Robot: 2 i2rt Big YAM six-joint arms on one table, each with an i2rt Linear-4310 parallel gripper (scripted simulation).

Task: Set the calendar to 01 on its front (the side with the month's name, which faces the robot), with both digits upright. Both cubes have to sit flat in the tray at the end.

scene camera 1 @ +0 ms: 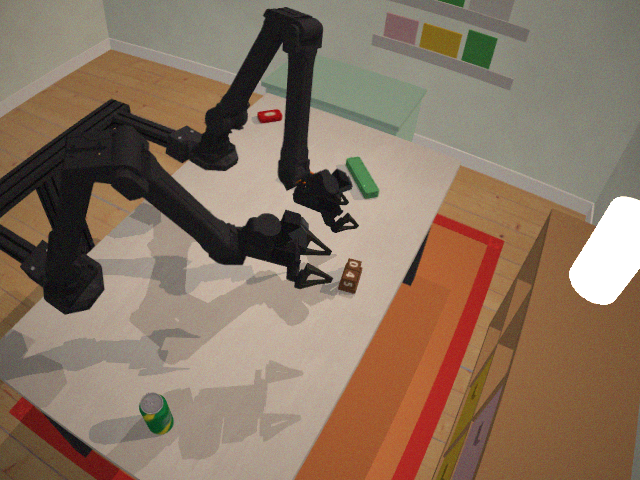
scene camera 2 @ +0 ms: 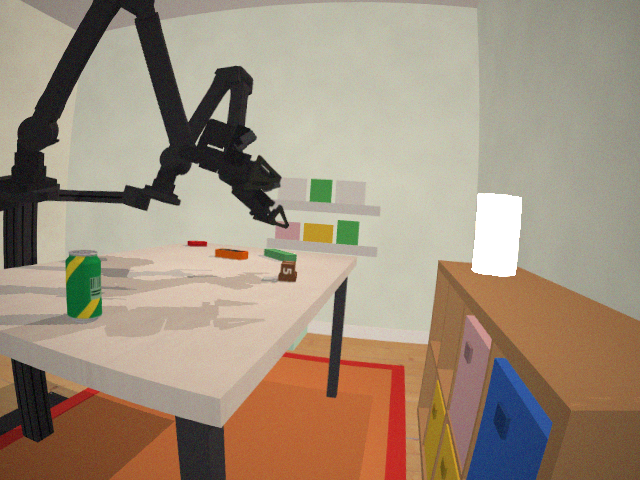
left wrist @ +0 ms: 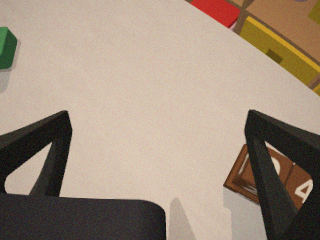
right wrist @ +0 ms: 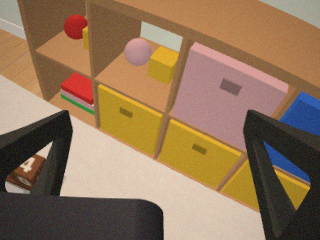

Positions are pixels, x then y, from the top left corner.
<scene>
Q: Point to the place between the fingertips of the right gripper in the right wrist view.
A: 157, 119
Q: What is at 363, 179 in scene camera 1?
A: A green block.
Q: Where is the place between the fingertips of the right gripper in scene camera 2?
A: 277, 183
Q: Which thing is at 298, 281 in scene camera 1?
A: The right gripper.
</scene>
